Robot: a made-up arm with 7 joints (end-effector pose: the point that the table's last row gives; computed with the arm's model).
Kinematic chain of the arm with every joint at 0, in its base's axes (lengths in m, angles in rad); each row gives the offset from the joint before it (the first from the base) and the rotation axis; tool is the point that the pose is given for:
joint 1: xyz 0 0 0.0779 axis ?
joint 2: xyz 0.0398 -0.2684 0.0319 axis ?
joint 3: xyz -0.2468 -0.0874 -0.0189 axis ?
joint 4: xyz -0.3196 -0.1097 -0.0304 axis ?
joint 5: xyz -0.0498 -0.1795 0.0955 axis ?
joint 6: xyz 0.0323 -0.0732 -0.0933 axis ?
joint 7: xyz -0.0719 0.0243 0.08 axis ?
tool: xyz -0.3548 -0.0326 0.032
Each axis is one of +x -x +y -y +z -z.
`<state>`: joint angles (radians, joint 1 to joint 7).
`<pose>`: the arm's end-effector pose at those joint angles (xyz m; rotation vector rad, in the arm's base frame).
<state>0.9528 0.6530 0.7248 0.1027 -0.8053 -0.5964 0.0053</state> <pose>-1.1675 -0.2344 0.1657 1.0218 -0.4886 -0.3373</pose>
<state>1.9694 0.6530 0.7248 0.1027 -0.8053 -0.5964 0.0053</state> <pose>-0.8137 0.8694 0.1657 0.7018 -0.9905 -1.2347</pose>
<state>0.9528 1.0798 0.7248 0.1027 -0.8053 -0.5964 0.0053</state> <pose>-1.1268 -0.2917 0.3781 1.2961 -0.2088 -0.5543</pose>
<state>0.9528 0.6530 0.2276 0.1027 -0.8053 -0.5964 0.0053</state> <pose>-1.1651 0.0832 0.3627 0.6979 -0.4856 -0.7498</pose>
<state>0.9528 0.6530 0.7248 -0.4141 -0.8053 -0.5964 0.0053</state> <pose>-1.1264 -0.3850 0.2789 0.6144 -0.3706 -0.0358</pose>
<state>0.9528 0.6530 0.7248 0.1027 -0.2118 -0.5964 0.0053</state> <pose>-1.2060 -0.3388 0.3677 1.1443 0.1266 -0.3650</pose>
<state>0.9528 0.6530 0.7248 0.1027 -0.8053 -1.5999 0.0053</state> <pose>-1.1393 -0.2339 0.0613 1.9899 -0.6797 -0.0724</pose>
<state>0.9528 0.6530 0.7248 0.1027 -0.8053 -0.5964 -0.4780</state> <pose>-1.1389 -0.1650 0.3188 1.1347 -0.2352 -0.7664</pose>
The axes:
joint 1: -z
joint 2: +y
joint 3: +z
joint 4: +x
joint 5: +y
joint 6: -x
joint 7: +z

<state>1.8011 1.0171 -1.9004 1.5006 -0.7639 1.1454 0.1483</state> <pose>0.2780 0.0972 -0.0190 0.7264 -0.8587 1.9824</pose>
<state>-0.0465 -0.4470 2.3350 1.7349 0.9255 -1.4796 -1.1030</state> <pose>0.5261 -0.2308 -0.1599 -1.6910 2.3258 -0.2813</pose>
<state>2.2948 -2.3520 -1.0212 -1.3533 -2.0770 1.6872 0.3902</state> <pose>-0.5940 -0.1401 -0.3852 0.3808 -0.3334 0.2095</pose>
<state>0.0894 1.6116 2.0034 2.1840 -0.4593 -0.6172 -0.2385</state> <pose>-0.2883 -1.0351 0.1199 -1.0956 -1.7357 0.9210</pose>
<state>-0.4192 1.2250 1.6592 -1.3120 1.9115 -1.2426 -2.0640</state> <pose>0.3786 -0.3509 0.1421 -1.7092 0.0403 -1.2142</pose>
